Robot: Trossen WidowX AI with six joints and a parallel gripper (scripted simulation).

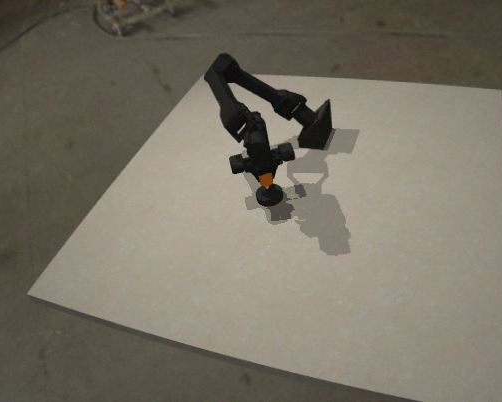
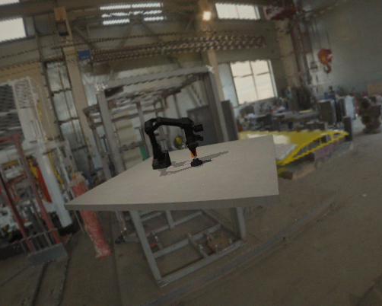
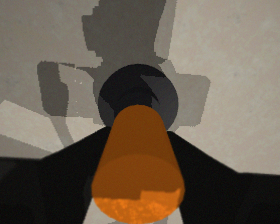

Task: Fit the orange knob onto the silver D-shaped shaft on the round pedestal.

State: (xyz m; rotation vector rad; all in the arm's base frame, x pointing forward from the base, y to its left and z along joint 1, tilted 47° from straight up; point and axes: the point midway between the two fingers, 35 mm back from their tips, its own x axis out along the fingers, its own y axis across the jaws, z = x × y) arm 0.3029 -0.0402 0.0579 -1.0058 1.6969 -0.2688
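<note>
Now: gripper tip 30 mm below the orange knob. Also, from my gripper tip: round pedestal (40 mm below).
</note>
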